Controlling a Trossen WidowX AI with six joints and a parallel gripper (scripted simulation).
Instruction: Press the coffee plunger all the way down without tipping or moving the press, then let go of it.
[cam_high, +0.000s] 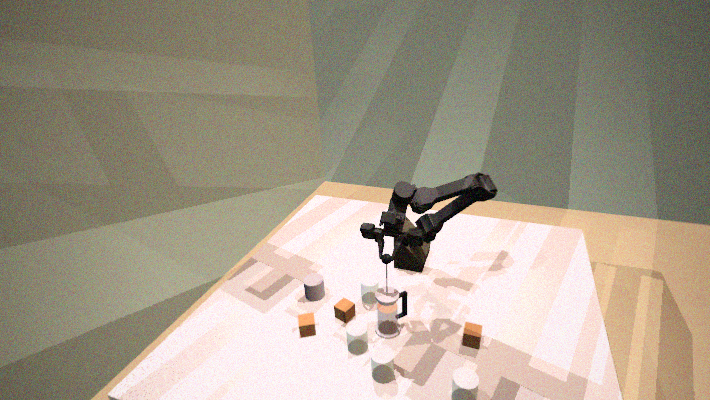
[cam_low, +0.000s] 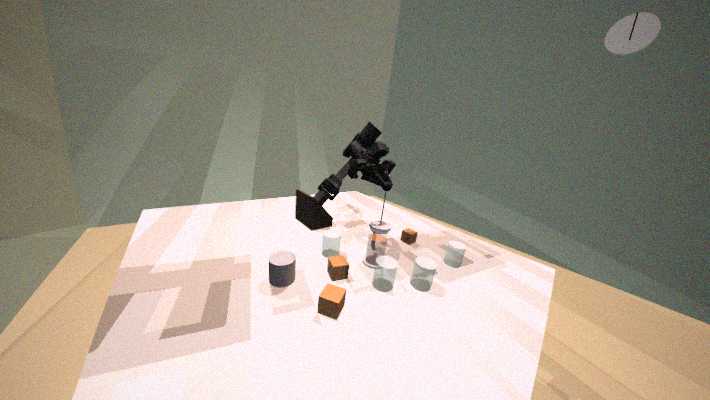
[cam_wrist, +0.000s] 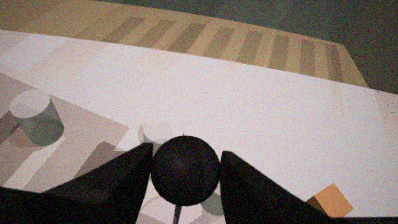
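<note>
Now: the glass coffee press 2 cm behind my gripper tip, 1 cm to the left of it and 14 cm below it. Also, from my gripper tip: grey cylinder (5 cm behind, 31 cm to the right, 24 cm below).
</note>
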